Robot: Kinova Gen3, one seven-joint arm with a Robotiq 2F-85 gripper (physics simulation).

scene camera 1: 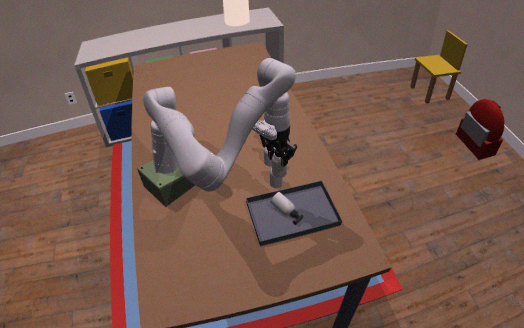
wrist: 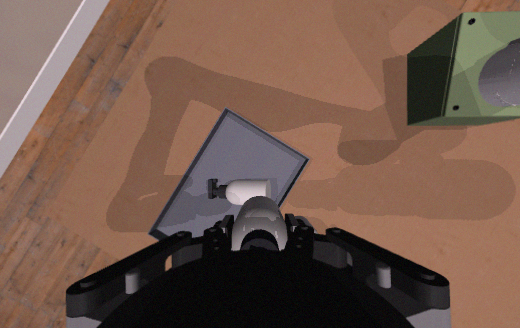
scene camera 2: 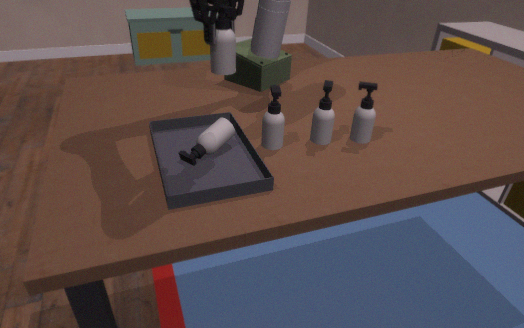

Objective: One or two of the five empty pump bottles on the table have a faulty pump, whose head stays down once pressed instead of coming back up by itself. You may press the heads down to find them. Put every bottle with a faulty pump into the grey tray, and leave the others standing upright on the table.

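Where they show: gripper, fingertip midpoint: (scene camera 1: 277, 161) (wrist: 259, 225) (scene camera 2: 219, 42); arm's base at its link origin: (scene camera 1: 166, 166) (wrist: 507, 77) (scene camera 2: 264, 52).
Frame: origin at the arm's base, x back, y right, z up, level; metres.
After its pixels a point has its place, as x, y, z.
Observation:
My gripper (scene camera 1: 281, 150) (scene camera 2: 223, 31) @[-0.353, 0.276, 0.143] (wrist: 259, 225) @[-0.353, 0.276, 0.143] is shut on a white pump bottle (scene camera 2: 223, 55) @[-0.384, 0.280, 0.126] (wrist: 259, 212) @[-0.339, 0.283, 0.159] and holds it upright, high above the table. The gripper hides its pump head. Another white bottle (scene camera 1: 283, 202) @[-0.362, 0.307, -0.036] (scene camera 2: 216, 136) @[-0.388, 0.300, -0.045] (wrist: 250, 191) @[-0.358, 0.294, -0.033] lies on its side in the grey tray (scene camera 1: 254, 221) @[-0.249, 0.308, -0.090] (scene camera 2: 220, 192) @[-0.540, 0.347, -0.074] (wrist: 187, 180) @[-0.406, 0.426, -0.090], its black head on the tray floor. In scene camera 2, three bottles stand upright on the table: one (scene camera 2: 273, 131) @[-0.414, 0.177, -0.044] beside the tray, a middle one (scene camera 2: 323, 125) @[-0.434, 0.059, -0.041] and a far one (scene camera 2: 363, 123) @[-0.462, -0.033, -0.039]. Their black heads stand above the collars.
The brown table (scene camera 1: 200, 270) @[-0.013, 0.433, -0.092] (scene camera 2: 400, 165) @[-0.576, -0.058, -0.092] (wrist: 350, 275) carries the arm's green base block (scene camera 1: 165, 187) @[0.023, 0.111, 0.001] (scene camera 2: 260, 70) @[-0.087, 0.055, -0.026] (wrist: 430, 85) @[-0.036, 0.082, -0.038]. A grey shelf unit (scene camera 1: 175, 34) (scene camera 2: 487, 29) stands at the table's end. The tray has low raised walls. Arm shadows cross the table.

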